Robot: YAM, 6 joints.
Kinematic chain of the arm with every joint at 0, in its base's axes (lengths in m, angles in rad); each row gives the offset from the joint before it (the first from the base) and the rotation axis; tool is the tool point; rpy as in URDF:
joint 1: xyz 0 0 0.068 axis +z
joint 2: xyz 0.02 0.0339 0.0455 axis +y
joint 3: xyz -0.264 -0.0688 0 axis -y
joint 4: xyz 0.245 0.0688 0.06 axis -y
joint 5: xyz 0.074 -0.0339 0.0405 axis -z
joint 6: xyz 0.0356 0 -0.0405 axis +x
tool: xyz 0 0 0 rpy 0 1.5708 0
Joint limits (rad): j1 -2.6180..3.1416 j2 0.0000..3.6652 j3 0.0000..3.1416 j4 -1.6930..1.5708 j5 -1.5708..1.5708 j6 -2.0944..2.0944
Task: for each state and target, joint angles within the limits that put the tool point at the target. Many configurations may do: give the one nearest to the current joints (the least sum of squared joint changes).
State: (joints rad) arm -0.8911 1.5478 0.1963 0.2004 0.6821 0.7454
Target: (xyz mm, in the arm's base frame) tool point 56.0 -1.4 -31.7
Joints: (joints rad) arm 0.0219 2.3860 0.1389 0.2057 0.0738 0.7454
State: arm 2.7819 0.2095 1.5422 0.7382 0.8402 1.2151
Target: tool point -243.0 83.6 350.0
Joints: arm 2.9095 1.1286 0.8092 0.5009 0.7973 1.2151
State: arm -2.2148 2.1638 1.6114 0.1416 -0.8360 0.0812
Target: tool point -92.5 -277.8 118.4
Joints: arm -1.9900 1.7444 0.7783 -0.2039 -0.9322 0.0812
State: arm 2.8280 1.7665 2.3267 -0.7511 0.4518 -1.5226
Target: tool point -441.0 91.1 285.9
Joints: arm 2.9712 2.0599 1.9387 -0.8994 0.4344 -1.5226
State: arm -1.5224 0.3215 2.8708 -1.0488 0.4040 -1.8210
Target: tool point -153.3 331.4 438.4
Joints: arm -1.1784 0.3451 2.6016 -1.3459 0.4326 -1.8210
